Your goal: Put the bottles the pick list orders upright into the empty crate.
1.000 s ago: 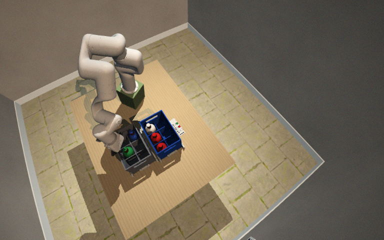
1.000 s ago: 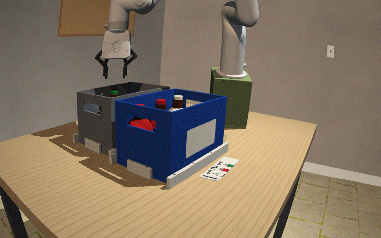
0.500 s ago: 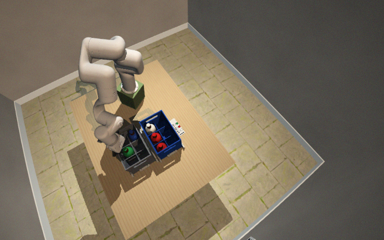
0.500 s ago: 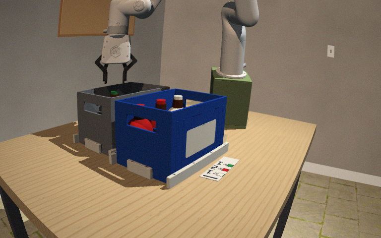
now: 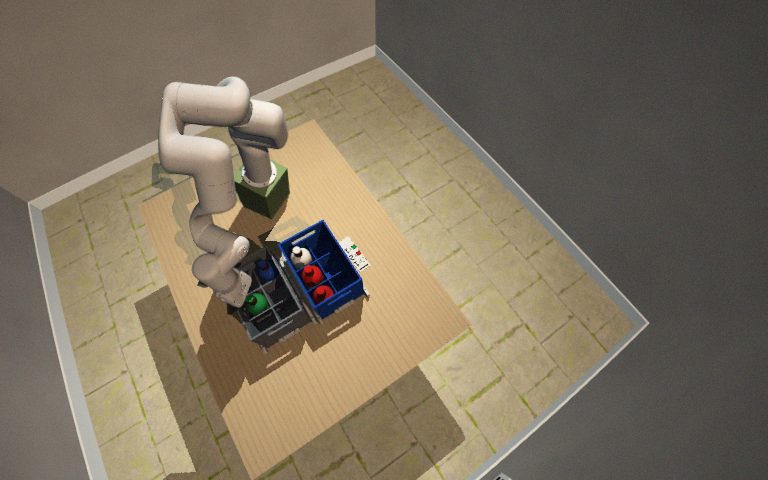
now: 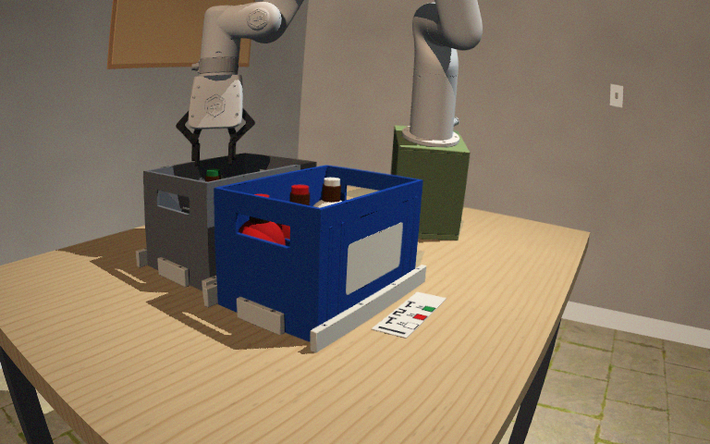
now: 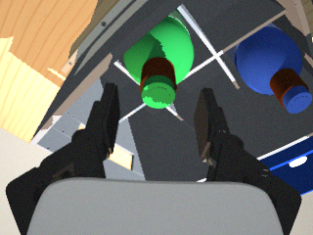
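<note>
Right now my hand is 100 mm above the green-label bottle. Round my hand: red bottle: 10 mm behind, 220 mm to the left, 100 mm below; grey crate: 10 mm behind, 40 mm to the left, 110 mm below; blue-label bottle: 100 mm behind, 80 mm to the left, 100 mm below.
</note>
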